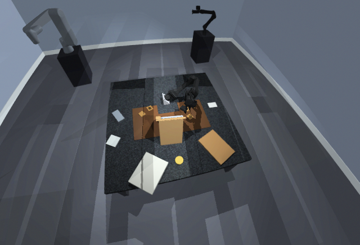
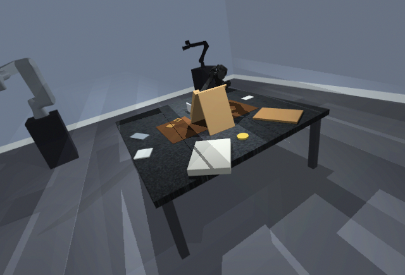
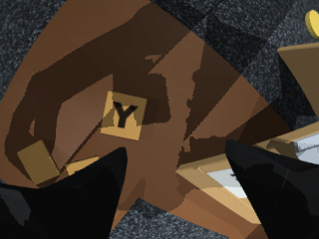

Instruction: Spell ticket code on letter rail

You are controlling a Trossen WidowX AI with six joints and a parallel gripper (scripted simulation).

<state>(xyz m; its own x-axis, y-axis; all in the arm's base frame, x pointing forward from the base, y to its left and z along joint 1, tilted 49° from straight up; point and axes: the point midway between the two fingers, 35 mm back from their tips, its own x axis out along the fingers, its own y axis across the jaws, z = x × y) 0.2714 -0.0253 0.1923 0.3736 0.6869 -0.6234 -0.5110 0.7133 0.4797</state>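
The white ticket is 10 mm behind my gripper tip, 130 mm to the right of it and 40 mm below it. Also, from my gripper tip: white box: 420 mm ahead, 490 mm to the right, 100 mm below; then brown mat: 100 mm behind, 150 mm to the right, 120 mm below; then flat tan slab: 390 mm ahead, 150 mm to the left, 110 mm below.
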